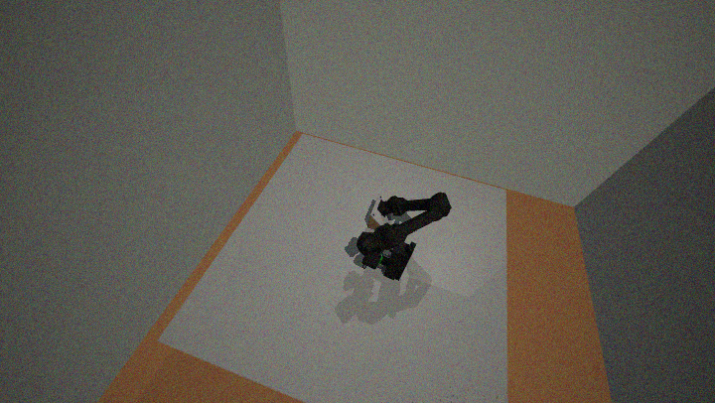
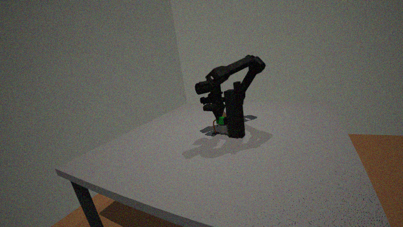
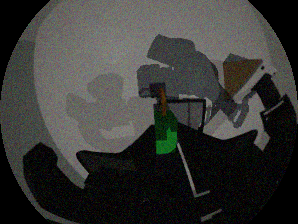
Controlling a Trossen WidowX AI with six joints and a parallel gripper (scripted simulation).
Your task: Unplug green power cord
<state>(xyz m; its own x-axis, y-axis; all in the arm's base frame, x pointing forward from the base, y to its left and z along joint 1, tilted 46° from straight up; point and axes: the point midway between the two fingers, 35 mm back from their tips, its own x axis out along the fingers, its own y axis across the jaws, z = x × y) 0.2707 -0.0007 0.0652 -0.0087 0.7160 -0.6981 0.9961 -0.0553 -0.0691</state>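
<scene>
The green plug lies 3 cm to the left of my gripper tip.
</scene>
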